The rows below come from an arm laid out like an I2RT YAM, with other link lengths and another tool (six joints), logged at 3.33 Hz.
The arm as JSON. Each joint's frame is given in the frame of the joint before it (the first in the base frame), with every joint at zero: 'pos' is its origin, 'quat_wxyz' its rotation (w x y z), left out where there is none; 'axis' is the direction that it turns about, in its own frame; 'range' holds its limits. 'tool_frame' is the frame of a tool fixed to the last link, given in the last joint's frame.
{
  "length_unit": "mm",
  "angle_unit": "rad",
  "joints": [
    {
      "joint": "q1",
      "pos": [
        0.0,
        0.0,
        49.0
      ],
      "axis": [
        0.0,
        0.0,
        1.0
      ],
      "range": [
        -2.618,
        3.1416
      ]
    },
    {
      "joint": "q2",
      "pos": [
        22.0,
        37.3,
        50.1
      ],
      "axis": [
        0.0,
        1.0,
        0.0
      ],
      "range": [
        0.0,
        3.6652
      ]
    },
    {
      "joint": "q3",
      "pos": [
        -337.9,
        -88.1,
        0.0
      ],
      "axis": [
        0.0,
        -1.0,
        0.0
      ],
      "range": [
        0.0,
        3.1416
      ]
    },
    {
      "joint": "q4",
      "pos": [
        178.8,
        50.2,
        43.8
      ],
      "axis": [
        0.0,
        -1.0,
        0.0
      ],
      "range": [
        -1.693,
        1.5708
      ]
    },
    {
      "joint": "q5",
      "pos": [
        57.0,
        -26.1,
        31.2
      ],
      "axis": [
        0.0,
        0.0,
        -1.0
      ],
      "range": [
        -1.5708,
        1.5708
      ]
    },
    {
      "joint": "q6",
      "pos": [
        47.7,
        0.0,
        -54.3
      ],
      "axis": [
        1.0,
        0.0,
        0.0
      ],
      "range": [
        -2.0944,
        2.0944
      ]
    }
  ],
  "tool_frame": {
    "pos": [
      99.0,
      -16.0,
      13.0
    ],
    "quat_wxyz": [
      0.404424,
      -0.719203,
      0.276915,
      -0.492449
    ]
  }
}
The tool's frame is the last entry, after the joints.
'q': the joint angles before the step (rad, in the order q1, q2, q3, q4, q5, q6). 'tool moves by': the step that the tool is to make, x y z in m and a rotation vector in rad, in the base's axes. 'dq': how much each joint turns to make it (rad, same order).
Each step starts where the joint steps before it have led.
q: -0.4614 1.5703 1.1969 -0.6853 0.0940 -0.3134
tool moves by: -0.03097 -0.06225 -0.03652 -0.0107 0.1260 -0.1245
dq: -0.2197 0.1191 -0.0340 0.0656 0.0260 -0.1202
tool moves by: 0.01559 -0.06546 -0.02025 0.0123 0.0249 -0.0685
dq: -0.1164 0.2014 0.1809 -0.0008 -0.0122 -0.0472
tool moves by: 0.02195 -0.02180 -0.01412 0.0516 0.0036 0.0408
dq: -0.0198 0.1171 0.1399 -0.0591 -0.0534 -0.0439
